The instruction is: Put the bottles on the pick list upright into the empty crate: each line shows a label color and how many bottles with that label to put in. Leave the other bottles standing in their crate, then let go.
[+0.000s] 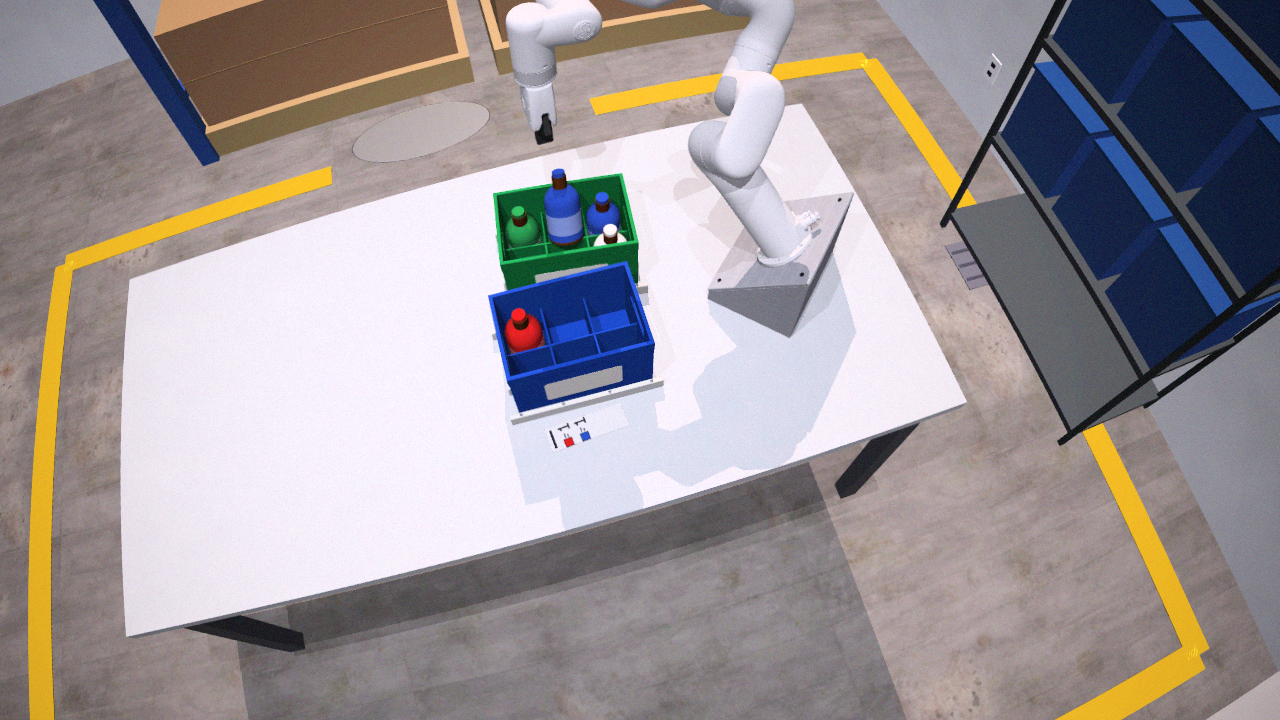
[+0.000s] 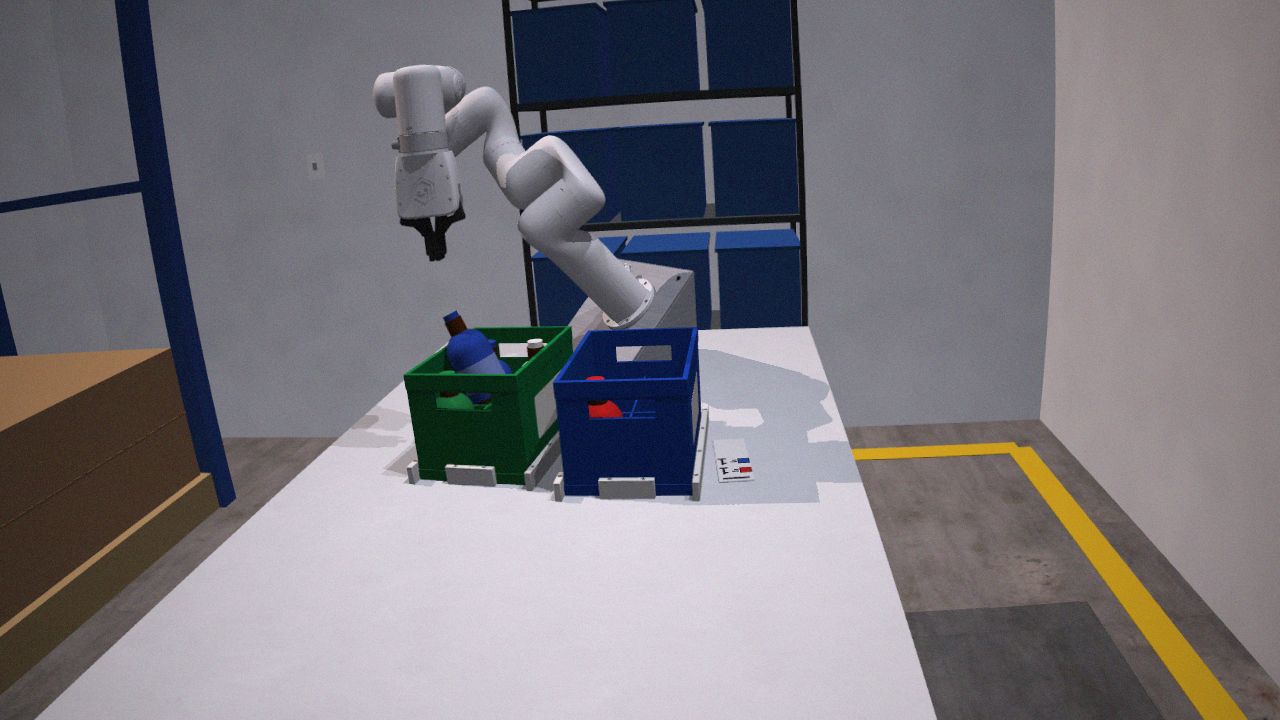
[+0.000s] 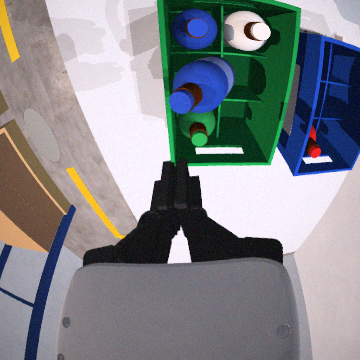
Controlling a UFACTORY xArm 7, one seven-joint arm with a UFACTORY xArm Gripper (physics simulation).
Observation:
I see my gripper, a red bottle, a green bottle and a pick list.
My gripper also shows in image 1 and in image 3.

